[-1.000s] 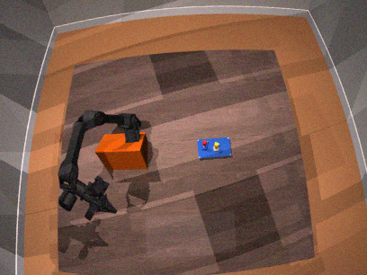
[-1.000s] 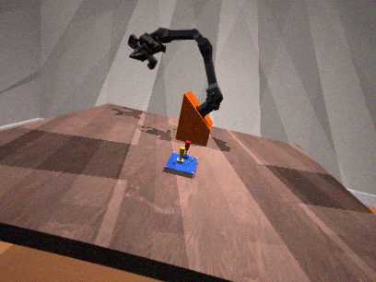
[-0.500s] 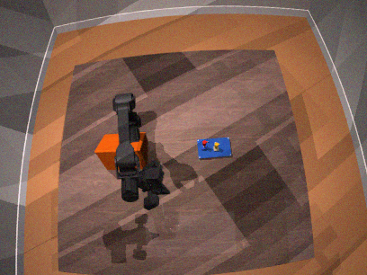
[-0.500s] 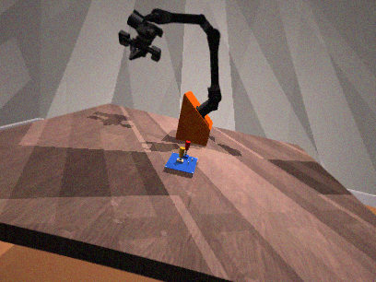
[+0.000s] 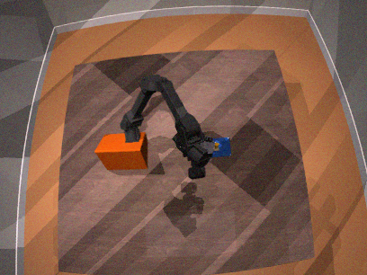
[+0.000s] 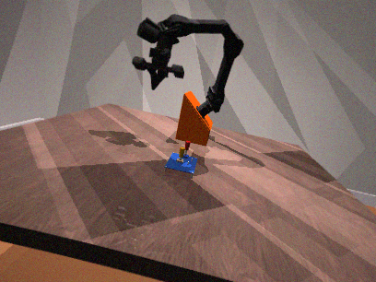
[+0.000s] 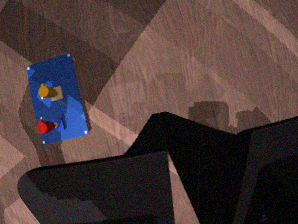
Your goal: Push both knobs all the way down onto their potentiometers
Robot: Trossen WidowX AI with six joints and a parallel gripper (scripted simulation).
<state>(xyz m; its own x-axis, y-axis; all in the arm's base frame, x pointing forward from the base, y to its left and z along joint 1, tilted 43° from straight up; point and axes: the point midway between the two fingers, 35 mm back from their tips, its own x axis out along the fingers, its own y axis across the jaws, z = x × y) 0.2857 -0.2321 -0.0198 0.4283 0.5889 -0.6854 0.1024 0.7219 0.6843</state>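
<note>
My gripper tip is now 17 cm to the right of the red knob, 17 cm above it and 2 cm short of it. The rest, counted from my gripper tip: yellow knob: 18 cm below, 15 cm to the left, 8 cm ahead.
</note>
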